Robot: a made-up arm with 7 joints. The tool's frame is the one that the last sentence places.
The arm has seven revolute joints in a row. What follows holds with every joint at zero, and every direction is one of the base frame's. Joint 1 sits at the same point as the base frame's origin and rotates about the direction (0.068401, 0.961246, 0.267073), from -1.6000 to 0.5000 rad. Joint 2 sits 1.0 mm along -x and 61.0 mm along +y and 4.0 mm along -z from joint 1 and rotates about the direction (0.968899, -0.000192, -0.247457), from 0.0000 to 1.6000 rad. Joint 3 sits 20.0 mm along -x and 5.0 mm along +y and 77.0 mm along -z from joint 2 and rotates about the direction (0.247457, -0.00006, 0.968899), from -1.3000 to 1.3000 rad. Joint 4 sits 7.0 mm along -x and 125.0 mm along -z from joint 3 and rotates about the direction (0.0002, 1, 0.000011), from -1.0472 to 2.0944 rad. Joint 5 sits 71.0 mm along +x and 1.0 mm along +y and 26.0 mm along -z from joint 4 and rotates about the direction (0.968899, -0.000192, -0.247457), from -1.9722 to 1.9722 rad. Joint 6 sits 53.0 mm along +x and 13.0 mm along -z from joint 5 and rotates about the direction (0.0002, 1, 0.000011), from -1.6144 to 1.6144 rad. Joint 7 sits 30.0 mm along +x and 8.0 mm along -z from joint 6 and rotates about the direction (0.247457, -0.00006, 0.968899), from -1.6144 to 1.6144 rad. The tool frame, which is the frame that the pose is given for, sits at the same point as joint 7; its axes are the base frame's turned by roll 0.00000, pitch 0.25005 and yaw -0.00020 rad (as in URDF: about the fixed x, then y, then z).
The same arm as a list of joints. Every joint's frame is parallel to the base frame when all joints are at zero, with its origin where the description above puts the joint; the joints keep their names.
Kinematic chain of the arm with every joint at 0, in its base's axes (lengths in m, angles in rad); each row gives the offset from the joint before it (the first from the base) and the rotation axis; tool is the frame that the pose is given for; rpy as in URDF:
joint 1: xyz 0 0 0 axis 0.068403 0.961235 0.26711
joint 2: xyz -0.001 0.061 -0.004 axis 0.968889 -0.0002 -0.247497
joint 3: xyz -0.02 0.005 -0.077 axis 0.247497 -0.0001 0.968889
joint 4: xyz -0.007 0 -0.125 axis 0.0002 1 0
joint 5: xyz 0.071 0.001 -0.026 axis 0.968889 -0.0002 -0.247497
joint 6: xyz 0.053 0 -0.013 axis 0.0002 1 0
joint 7: xyz 0.03 0 -0.008 axis 0.247497 -0.0001 0.968889
tool: xyz 0 0 0 rpy 0 0.25 -0.0002
Joint limits (rad, base to tool): -1.6..0.5 0..1.6 -1.3..1.3 -1.0472..2.0944 -1.9722..1.9722 -1.6144..1.6144 -1.6144..1.6144

